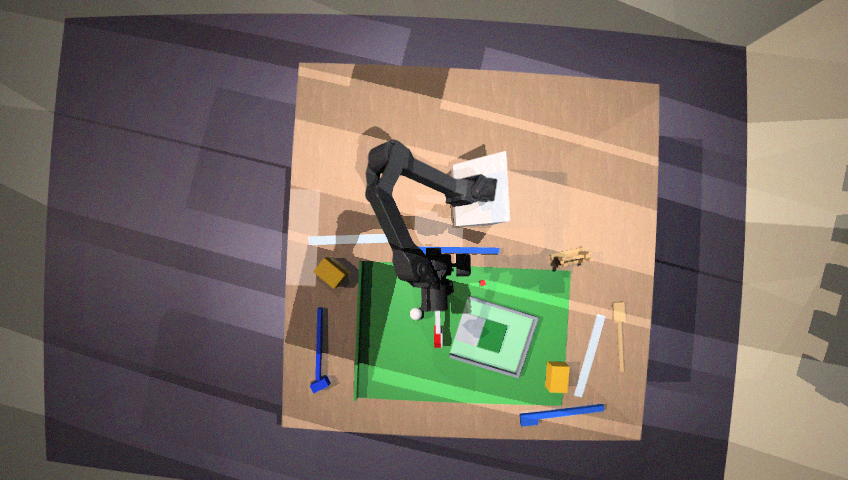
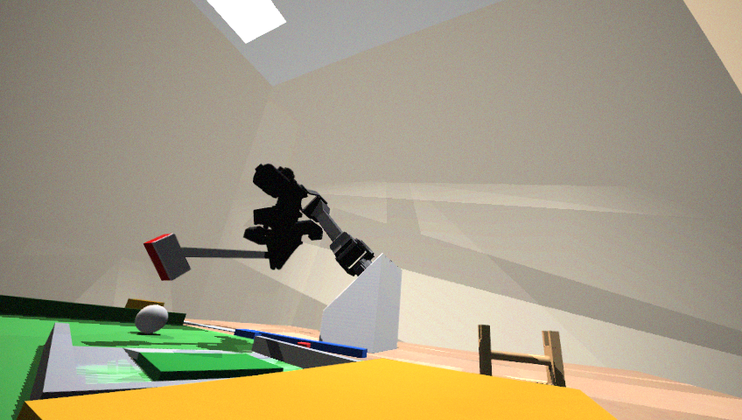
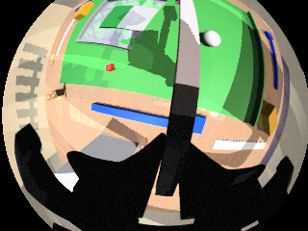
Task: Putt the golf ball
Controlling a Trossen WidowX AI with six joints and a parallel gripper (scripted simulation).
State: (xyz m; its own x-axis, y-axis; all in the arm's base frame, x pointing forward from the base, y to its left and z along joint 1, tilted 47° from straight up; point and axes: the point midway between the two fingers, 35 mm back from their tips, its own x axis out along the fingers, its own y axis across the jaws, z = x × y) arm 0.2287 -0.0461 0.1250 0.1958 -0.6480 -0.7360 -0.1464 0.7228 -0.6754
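The red putter lies 12 cm ahead of my gripper tip and 2 cm to the left of it. From my gripper tip the other things lie so: white golf ball: 18 cm ahead, 12 cm below, 4 cm to the right; then small red cube: 17 cm to the left, 13 cm below, 6 cm ahead.
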